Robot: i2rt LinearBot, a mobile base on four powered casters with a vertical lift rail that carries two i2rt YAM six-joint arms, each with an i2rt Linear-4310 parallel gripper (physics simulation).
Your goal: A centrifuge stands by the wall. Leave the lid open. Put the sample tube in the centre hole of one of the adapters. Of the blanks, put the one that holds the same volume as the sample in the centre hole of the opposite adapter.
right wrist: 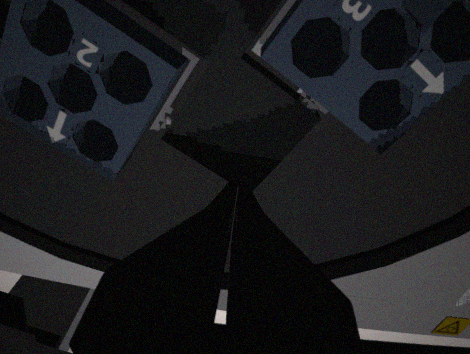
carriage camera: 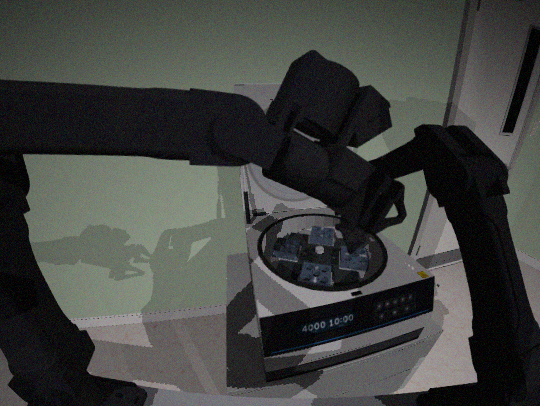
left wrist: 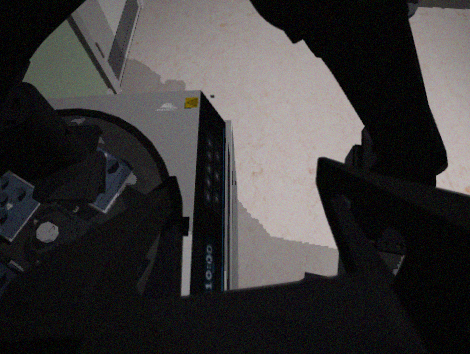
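Seen in the pictures: left gripper, fingertip midpoint: (carriage camera: 386,209) (left wrist: 248,178); right gripper, fingertip midpoint: (right wrist: 236,193) (carriage camera: 349,253) (left wrist: 101,191); left arm's base, link origin: (carriage camera: 86,405).
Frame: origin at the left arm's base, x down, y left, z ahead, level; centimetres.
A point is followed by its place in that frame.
The centrifuge (carriage camera: 400,275) @(y -69.0, x 2.8, z 34.0 cm) (left wrist: 175,135) @(y -68.7, x 2.8, z 34.6 cm) (right wrist: 410,285) @(y -69.6, x 2.8, z 36.7 cm) has its lid (carriage camera: 272,190) @(y -29.6, x -9.4, z 77.0 cm) raised. In its bowl are blue adapters: adapter 2 (right wrist: 132,117) @(y -48.4, x 6.3, z 39.7 cm) and adapter 3 (right wrist: 345,87) @(y -59.4, x 6.3, z 46.1 cm) show empty-looking dark holes, and another adapter (carriage camera: 316,274) @(y -44.9, x 8.2, z 41.5 cm) sits at the front in the carriage view. My right gripper (carriage camera: 353,247) @(y -55.1, x -0.3, z 41.7 cm) (right wrist: 236,193) @(y -55.1, x -0.3, z 41.7 cm) is shut and empty, its tips over the bowl, between adapters 2 and 3 in the right wrist view. My left gripper (left wrist: 248,178) @(y -49.3, x -27.5, z 17.7 cm) is open and empty, higher up, overlapping the right arm in the carriage view. The sample tube and the blanks cannot be made out.
A pale hub (carriage camera: 320,249) @(y -48.1, x 5.7, z 52.2 cm) (left wrist: 47,231) @(y -47.9, x 5.6, z 52.2 cm) stands at the rotor's middle. The bowl's dark rim surrounds the adapters. A yellow warning label (carriage camera: 423,274) @(y -76.5, x 2.8, z 33.8 cm) (left wrist: 191,103) @(y -76.1, x 2.7, z 33.7 cm) (right wrist: 451,325) @(y -76.1, x 2.8, z 33.9 cm) marks the front corner. The green wall (carriage camera: 125,200) @(y 45.1, x -7.3, z 73.9 cm) is behind; a door (carriage camera: 490,75) @(y -164.6, x -68.5, z 116.8 cm) is at the right.
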